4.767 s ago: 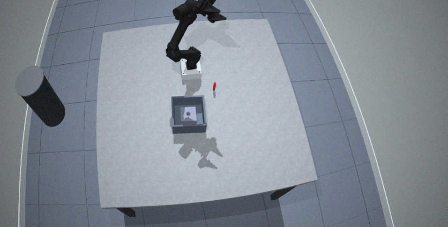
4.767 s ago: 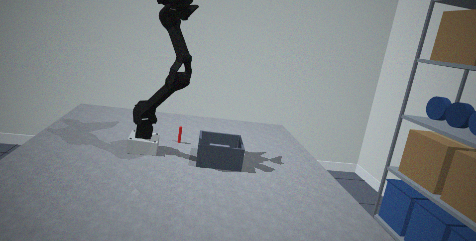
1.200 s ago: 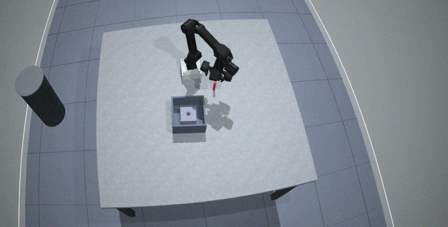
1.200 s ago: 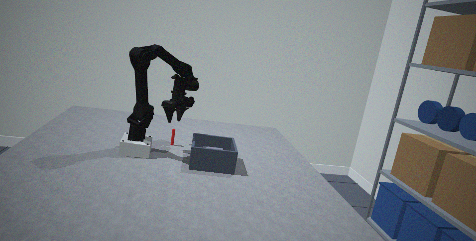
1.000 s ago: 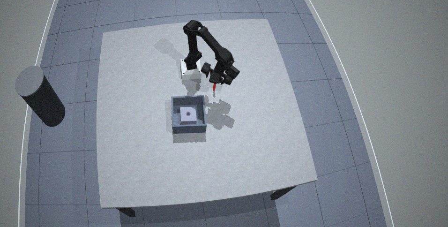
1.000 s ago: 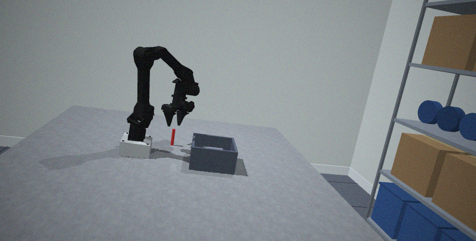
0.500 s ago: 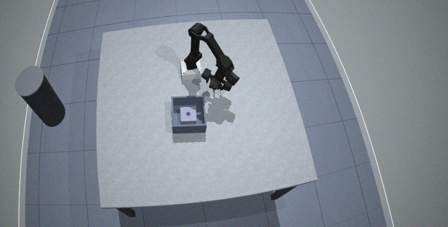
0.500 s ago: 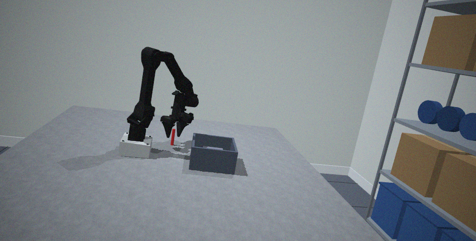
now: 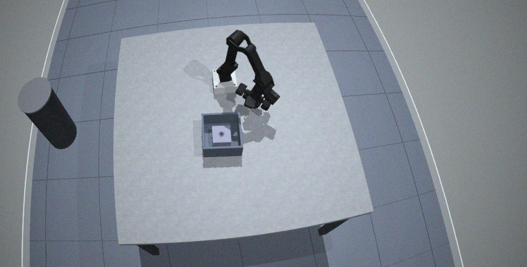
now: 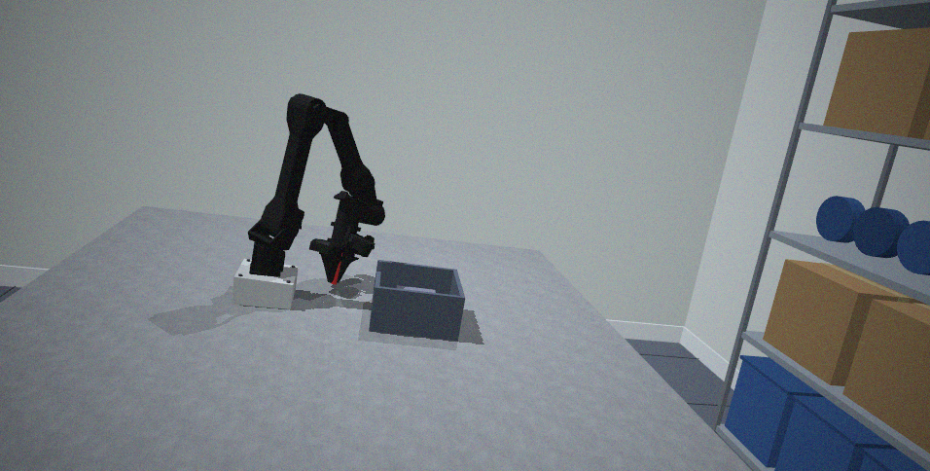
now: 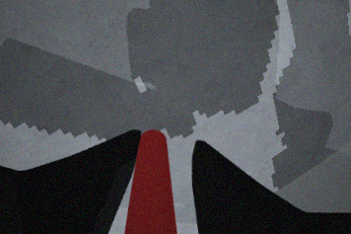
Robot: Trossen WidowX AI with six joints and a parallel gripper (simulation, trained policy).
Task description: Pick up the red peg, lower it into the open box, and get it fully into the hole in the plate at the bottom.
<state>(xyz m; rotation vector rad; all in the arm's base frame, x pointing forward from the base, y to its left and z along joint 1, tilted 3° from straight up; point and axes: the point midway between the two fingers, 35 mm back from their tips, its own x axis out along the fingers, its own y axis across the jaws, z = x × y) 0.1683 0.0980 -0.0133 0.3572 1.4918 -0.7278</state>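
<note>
My gripper tip is now 190 mm to the left of the grey plate, 160 mm short of it and 40 mm below it. Round my gripper tip: grey box (190 mm to the right, 160 mm ahead, 20 mm above); red peg (30 mm above, 10 mm to the left, 10 mm ahead).
</note>
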